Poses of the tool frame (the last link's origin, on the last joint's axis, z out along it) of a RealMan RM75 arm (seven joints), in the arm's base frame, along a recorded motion.
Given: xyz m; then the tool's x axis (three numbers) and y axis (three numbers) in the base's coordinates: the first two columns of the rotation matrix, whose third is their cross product.
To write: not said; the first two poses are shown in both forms.
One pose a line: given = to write
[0.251, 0.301, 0.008, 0.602, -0.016, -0.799, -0.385, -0.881, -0.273] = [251, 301, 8, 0.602, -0.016, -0.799, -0.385, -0.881, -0.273]
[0.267, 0.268, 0.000, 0.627, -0.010, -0.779, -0.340, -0.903, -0.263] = [267, 268, 0, 0.627, -0.010, -0.779, -0.340, -0.903, -0.263]
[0.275, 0.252, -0.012, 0.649, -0.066, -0.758, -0.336, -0.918, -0.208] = [275, 252, -12, 0.649, -0.066, -0.758, -0.336, -0.918, -0.208]
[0.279, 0.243, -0.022, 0.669, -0.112, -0.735, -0.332, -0.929, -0.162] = [279, 243, -22, 0.669, -0.112, -0.735, -0.332, -0.929, -0.162]
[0.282, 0.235, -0.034, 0.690, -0.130, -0.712, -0.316, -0.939, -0.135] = [282, 235, -34, 0.690, -0.130, -0.712, -0.316, -0.939, -0.135]
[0.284, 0.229, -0.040, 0.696, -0.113, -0.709, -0.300, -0.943, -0.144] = [284, 229, -40, 0.696, -0.113, -0.709, -0.300, -0.943, -0.144]
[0.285, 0.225, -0.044, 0.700, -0.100, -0.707, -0.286, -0.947, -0.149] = [285, 225, -44, 0.700, -0.100, -0.707, -0.286, -0.947, -0.149]
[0.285, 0.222, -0.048, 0.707, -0.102, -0.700, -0.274, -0.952, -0.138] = [285, 222, -48, 0.707, -0.102, -0.700, -0.274, -0.952, -0.138]
